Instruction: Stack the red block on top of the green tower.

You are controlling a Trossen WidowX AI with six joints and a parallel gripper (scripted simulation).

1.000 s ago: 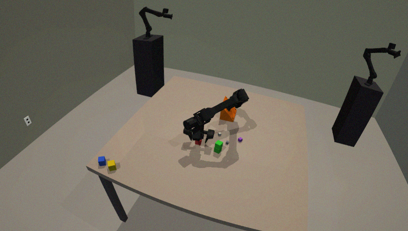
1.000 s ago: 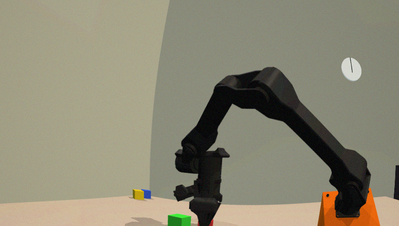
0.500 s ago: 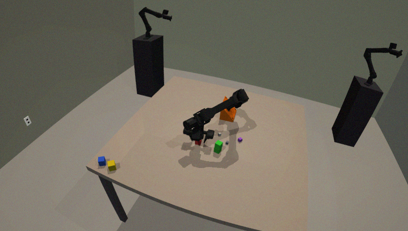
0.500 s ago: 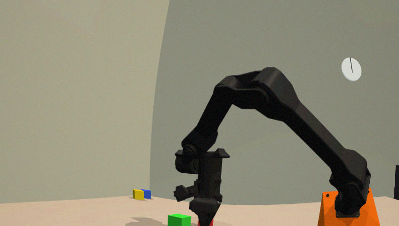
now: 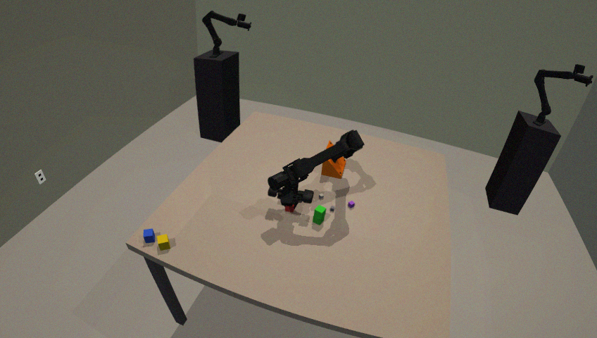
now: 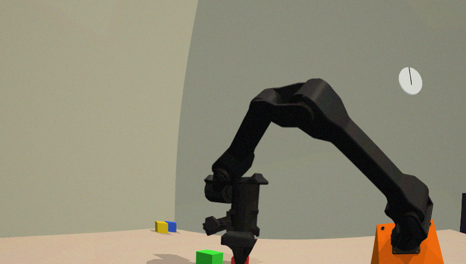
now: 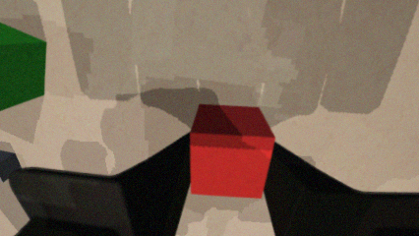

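The grey block lies 180 mm to the left of my gripper tip and 70 mm behind it. Round my gripper tip: red block: 10 mm above; purple block: 250 mm to the left, 120 mm behind; white block: 130 mm behind, 100 mm to the left.
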